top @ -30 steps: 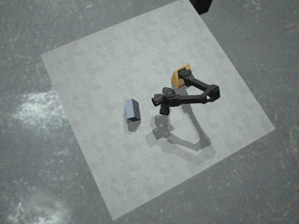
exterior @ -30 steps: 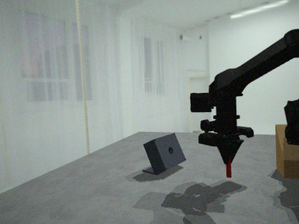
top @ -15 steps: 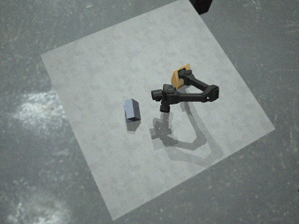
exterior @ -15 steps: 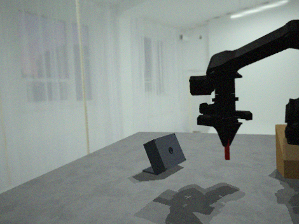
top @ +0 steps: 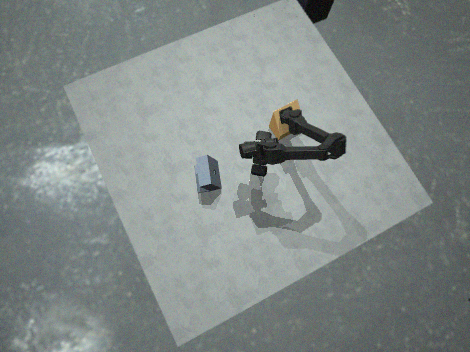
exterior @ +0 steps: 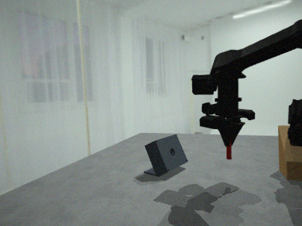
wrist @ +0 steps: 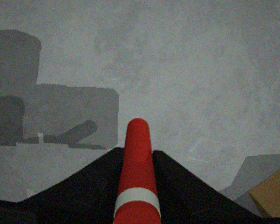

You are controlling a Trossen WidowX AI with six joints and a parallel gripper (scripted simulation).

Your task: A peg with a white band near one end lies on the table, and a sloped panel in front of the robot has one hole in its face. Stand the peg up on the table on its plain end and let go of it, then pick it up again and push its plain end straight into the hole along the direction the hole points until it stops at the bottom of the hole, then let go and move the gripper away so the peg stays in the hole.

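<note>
Now: gripper tip 210 mm short of the sloped dark panel, 50 mm to the left of it and 50 mm above it. From my gripper tip the other things lie so: red peg: 20 mm above.
</note>
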